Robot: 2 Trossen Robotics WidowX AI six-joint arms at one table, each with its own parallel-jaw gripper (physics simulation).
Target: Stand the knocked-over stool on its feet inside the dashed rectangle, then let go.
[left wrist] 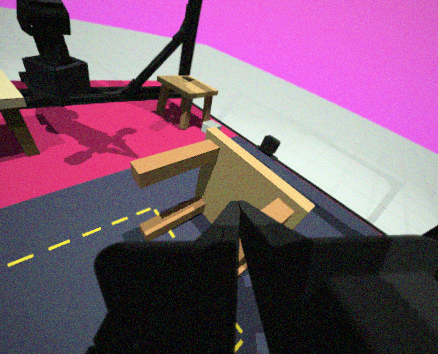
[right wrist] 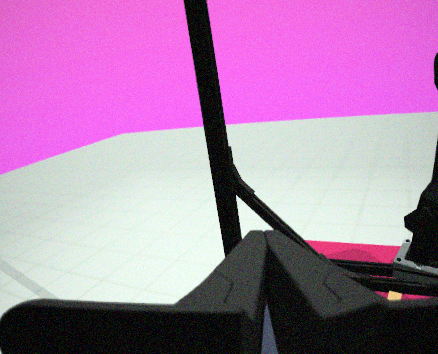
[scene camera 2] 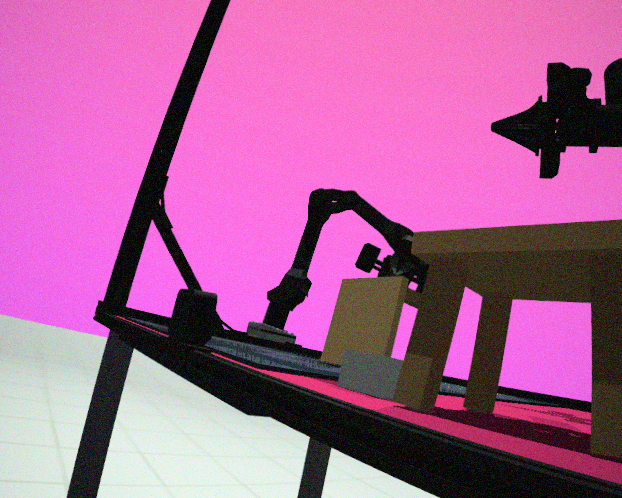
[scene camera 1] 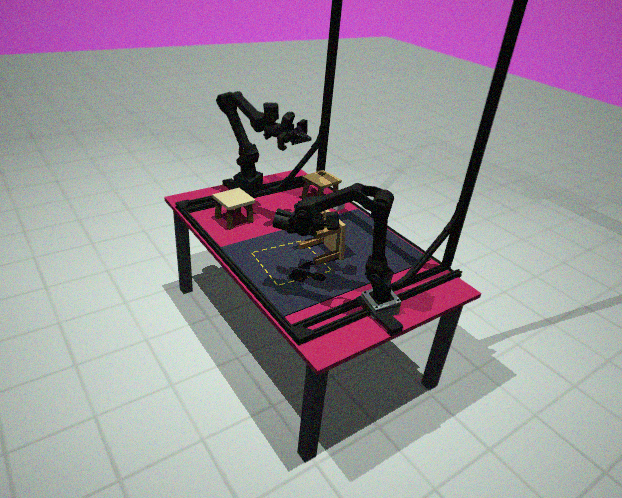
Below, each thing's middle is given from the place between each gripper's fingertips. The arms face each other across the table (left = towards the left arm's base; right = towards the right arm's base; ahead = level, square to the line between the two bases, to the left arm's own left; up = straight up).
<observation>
My left hand is 120 mm short of the stool (scene camera 1: 236, 198), 430 mm to the left of it and 140 mm above it.
My right hand is 330 mm above the stool, 250 mm short of it and 170 mm to the left of it.
</observation>
